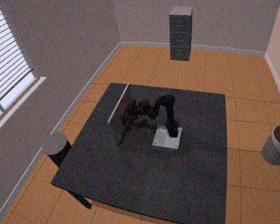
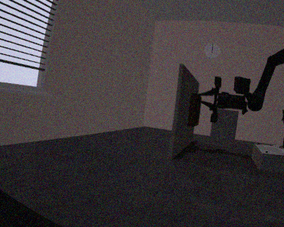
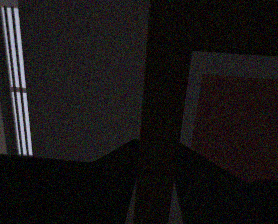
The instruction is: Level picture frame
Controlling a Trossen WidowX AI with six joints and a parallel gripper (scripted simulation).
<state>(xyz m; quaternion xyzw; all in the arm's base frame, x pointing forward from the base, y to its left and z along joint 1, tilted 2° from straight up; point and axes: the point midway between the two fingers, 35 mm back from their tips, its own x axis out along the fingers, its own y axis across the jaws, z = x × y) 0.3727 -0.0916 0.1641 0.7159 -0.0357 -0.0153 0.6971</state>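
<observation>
My gripper tip is 1 cm short of the picture frame and 5 cm above it. Round my gripper tip: upright wall panel 2 cm ahead, 6 cm below.
</observation>
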